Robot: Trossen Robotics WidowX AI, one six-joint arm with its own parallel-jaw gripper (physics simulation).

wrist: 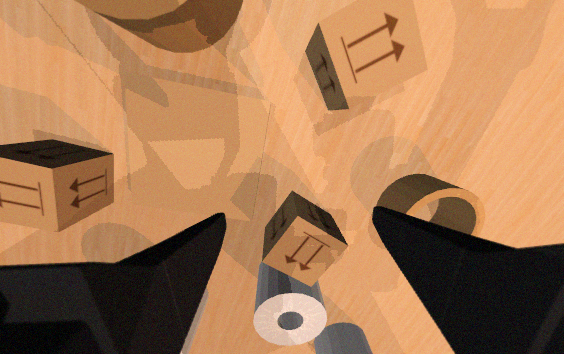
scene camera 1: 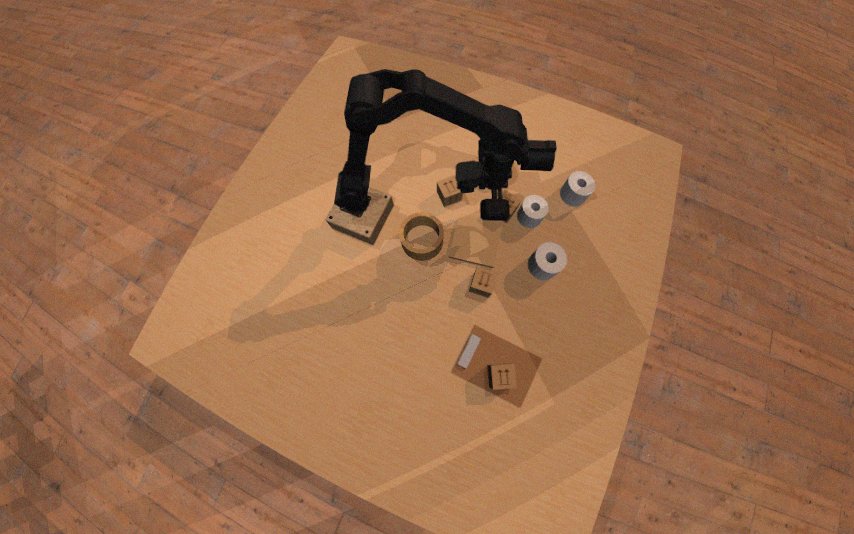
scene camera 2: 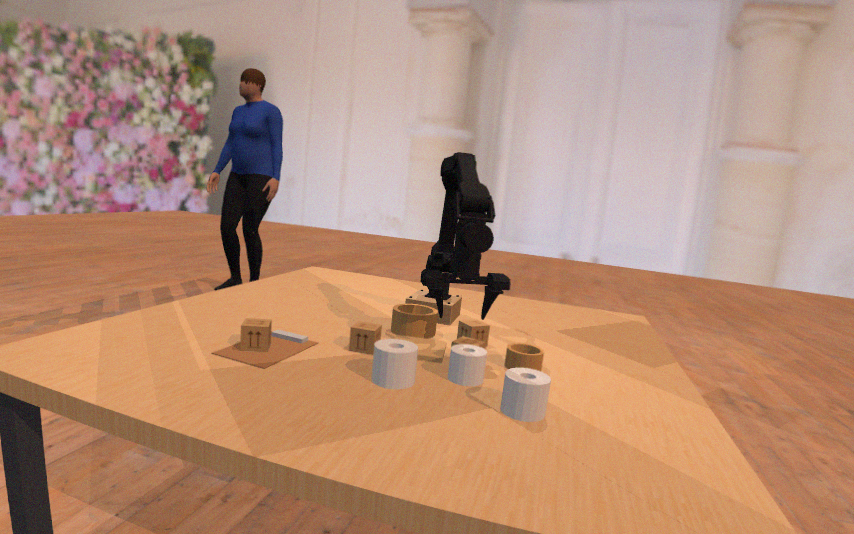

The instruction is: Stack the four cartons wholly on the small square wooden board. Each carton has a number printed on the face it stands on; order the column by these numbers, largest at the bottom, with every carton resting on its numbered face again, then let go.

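Where they show: gripper, fingertip midpoint: (wrist: 299, 216) (scene camera 1: 488, 198) (scene camera 2: 461, 318); arm's base, origin of the base link: (scene camera 1: 355, 203).
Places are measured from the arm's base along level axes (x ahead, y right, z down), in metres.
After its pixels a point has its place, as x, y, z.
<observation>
One carton (scene camera 1: 513, 206) @[0.386, -0.159, 0.003] (scene camera 2: 467, 341) @[0.367, -0.162, 0.003] (wrist: 305, 250) @[0.364, -0.164, 0.003] stands behind a white roll, partly hidden in both scene views. My gripper (scene camera 1: 481, 193) @[0.318, -0.135, -0.031] (scene camera 2: 462, 317) @[0.318, -0.135, -0.031] (wrist: 299, 216) @[0.318, -0.135, -0.031] is open and empty; its fingertips are above this carton, one to each side in the wrist view. A second carton (scene camera 1: 449, 191) @[0.215, -0.131, 0.003] (scene camera 2: 473, 332) @[0.243, -0.153, 0.018] (wrist: 377, 50) @[0.211, -0.149, 0.003] stands nearer the arm base. A third (scene camera 1: 482, 280) @[0.382, 0.061, 0.003] (scene camera 2: 365, 337) @[0.413, 0.047, 0.020] (wrist: 80, 187) @[0.379, 0.031, 0.022] stands beyond the board's other side. A fourth (scene camera 1: 502, 376) @[0.508, 0.251, 0.001] (scene camera 2: 256, 335) @[0.533, 0.234, 0.020] stands on the brown mat. The thin square board (scene camera 1: 472, 246) @[0.326, -0.027, 0.045] (wrist: 185, 155) @[0.331, -0.036, 0.045] bears no carton. The printed numbers are hidden.
White rolls (scene camera 1: 577, 196) @[0.538, -0.263, 0.004] (scene camera 2: 525, 399) @[0.574, -0.303, 0.018] (scene camera 1: 532, 217) @[0.441, -0.146, -0.003] (scene camera 2: 467, 368) @[0.473, -0.186, 0.022] (scene camera 1: 544, 270) @[0.512, -0.019, -0.011] (scene camera 2: 394, 368) @[0.556, -0.070, 0.017] stand near the cartons. A large ring (scene camera 1: 421, 253) @[0.219, 0.058, -0.001] (scene camera 2: 413, 326) @[0.250, -0.008, 0.027] (wrist: 200, 30) @[0.234, -0.034, 0.029] stands by the base, a smaller ring (scene camera 2: 523, 360) @[0.348, -0.280, 0.028] (wrist: 405, 192) @[0.291, -0.244, 0.033] beside the gripper. The brown mat (scene camera 1: 497, 346) @[0.481, 0.187, 0.055] (scene camera 2: 264, 360) @[0.563, 0.193, 0.055] holds a pale strip (scene camera 1: 469, 351) @[0.421, 0.226, 0.045] (scene camera 2: 289, 336) @[0.431, 0.219, 0.046].
</observation>
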